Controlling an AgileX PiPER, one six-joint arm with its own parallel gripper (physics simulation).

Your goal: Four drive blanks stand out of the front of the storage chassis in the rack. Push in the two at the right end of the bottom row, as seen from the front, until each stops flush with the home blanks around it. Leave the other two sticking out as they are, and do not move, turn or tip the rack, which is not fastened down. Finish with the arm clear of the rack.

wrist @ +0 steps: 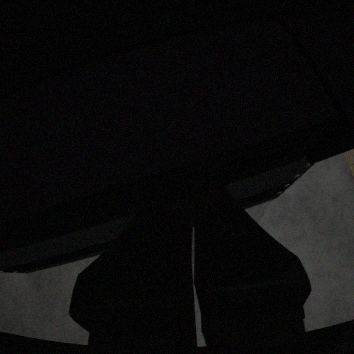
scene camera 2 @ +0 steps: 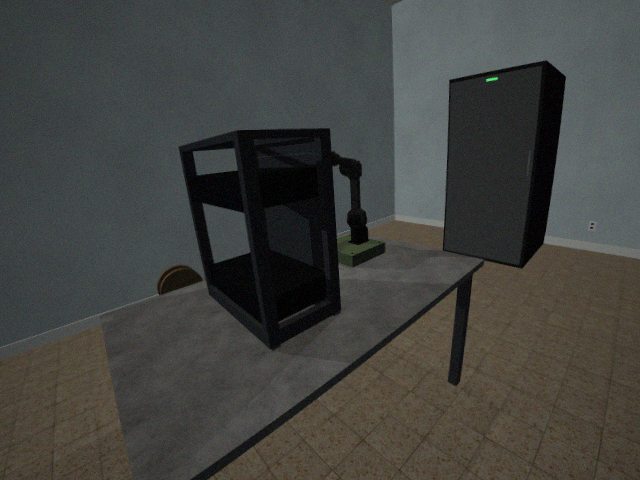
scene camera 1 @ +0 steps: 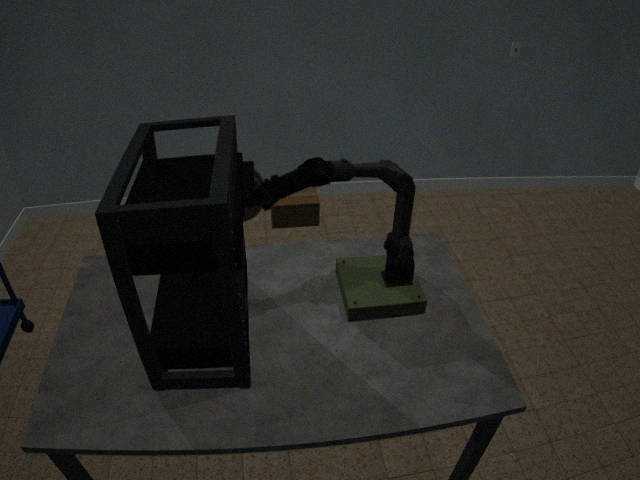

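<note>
The dark rack [scene camera 1: 237, 310] [scene camera 2: 255, 232] stands upright on the table. The storage chassis [scene camera 1: 175, 178] [scene camera 2: 289, 188] appears as a black box in its upper part. Its front faces the arm, and dark parts stand out there in scene view 1. Individual drive blanks cannot be told apart, and their depth is too dark to read. My gripper [scene camera 1: 249, 200] [wrist: 193, 212] is shut, with a thin slit between the finger bodies. Its tips are at the chassis front; contact is too dark to tell. The rack hides the gripper in scene view 2.
The arm stands on a green base [scene camera 1: 372, 279] [scene camera 2: 361, 252] on the grey table [scene camera 1: 320, 392] [scene camera 2: 217, 387]. Another black unit [scene camera 1: 193, 320] [scene camera 2: 299, 294] sits low in the rack. A brown box [scene camera 1: 295, 214] shows behind the arm. A tall cabinet [scene camera 2: 491, 170] stands beyond the table.
</note>
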